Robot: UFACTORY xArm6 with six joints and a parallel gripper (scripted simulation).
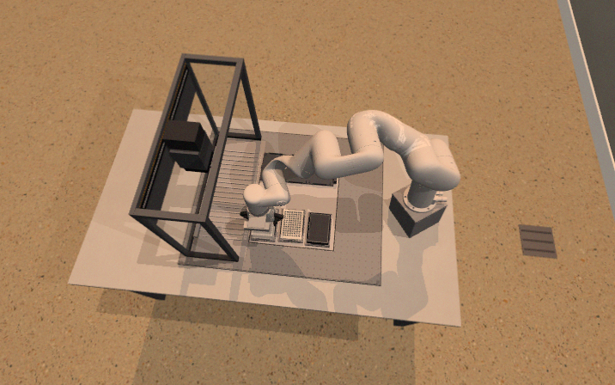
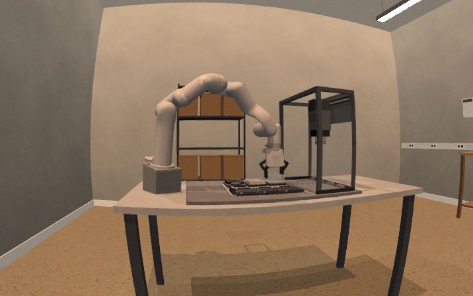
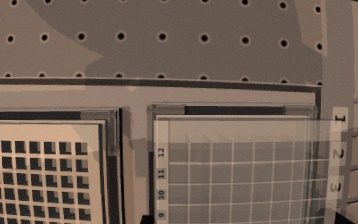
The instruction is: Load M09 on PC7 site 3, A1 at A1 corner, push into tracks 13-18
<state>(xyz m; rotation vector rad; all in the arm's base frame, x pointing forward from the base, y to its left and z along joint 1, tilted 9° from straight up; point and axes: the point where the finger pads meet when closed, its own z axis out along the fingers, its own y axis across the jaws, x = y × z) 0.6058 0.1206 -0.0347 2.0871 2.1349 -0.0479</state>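
Right now the nest S3 is 4 cm below my hand. From my hand the other things lie so: white 96-well plate M06 (11 cm behind, 2 cm below, 1 cm to the right); then dark plate M60 (22 cm behind, 2 cm below); then deep-well block M09 (1 cm below).
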